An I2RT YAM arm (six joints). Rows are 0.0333 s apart.
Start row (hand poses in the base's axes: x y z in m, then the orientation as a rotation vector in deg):
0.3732 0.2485 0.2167 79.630 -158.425 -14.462
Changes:
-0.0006 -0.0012 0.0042 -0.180 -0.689 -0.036
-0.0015 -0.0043 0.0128 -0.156 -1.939 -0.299
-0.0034 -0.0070 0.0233 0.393 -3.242 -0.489
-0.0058 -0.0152 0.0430 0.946 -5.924 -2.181
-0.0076 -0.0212 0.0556 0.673 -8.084 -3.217
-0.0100 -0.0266 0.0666 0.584 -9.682 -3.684
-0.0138 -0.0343 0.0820 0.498 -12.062 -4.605
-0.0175 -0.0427 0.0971 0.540 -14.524 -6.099
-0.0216 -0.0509 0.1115 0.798 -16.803 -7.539
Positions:
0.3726 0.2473 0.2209 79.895 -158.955 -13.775
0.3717 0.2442 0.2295 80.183 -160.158 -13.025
0.3698 0.2415 0.2400 -79.820 159.699 12.838
0.3674 0.2333 0.2597 -76.567 158.297 11.588
0.3656 0.2273 0.2723 -74.551 157.299 9.642
0.3632 0.2219 0.2833 -73.469 156.310 8.369
0.3594 0.2142 0.2987 -71.544 154.914 6.570
0.3557 0.2058 0.3138 -68.806 153.660 4.930
0.3516 0.1976 0.3282 -66.191 152.379 3.727

